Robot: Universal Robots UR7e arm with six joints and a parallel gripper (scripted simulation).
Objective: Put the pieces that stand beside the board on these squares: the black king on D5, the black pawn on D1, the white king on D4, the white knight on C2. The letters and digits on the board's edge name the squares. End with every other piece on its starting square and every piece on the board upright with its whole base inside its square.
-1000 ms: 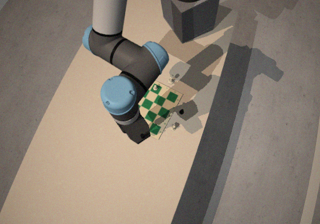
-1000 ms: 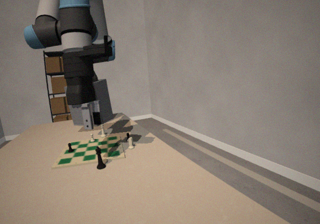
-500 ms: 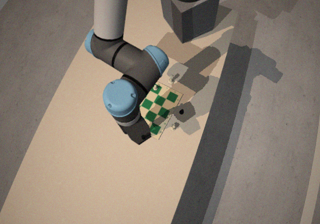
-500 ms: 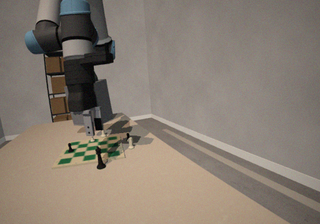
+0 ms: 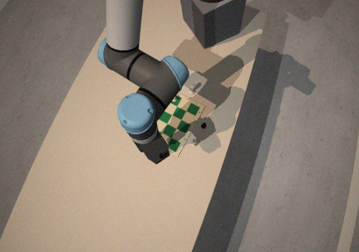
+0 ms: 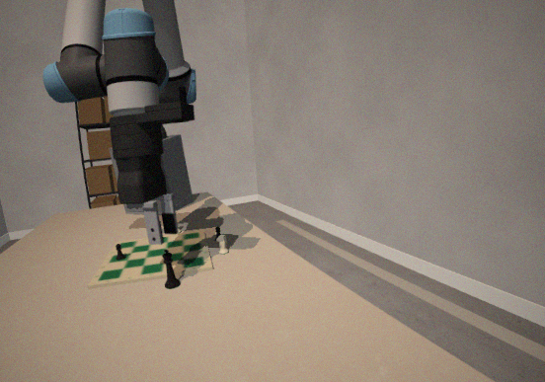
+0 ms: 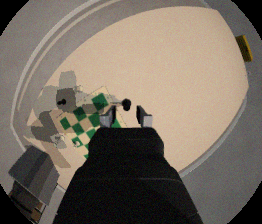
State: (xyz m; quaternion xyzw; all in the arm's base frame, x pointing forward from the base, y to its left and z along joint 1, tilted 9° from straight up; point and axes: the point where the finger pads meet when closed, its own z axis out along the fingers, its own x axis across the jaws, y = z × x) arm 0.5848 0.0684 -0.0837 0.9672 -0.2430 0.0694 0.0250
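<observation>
Now: the black king 7 cm below my hand. Also, from my hand: board: 14 cm behind, 10 cm below, 4 cm to the right; then small white piece: 22 cm behind, 8 cm below, 4 cm to the right; then white knight: 10 cm to the left, 10 cm behind, 8 cm below.
</observation>
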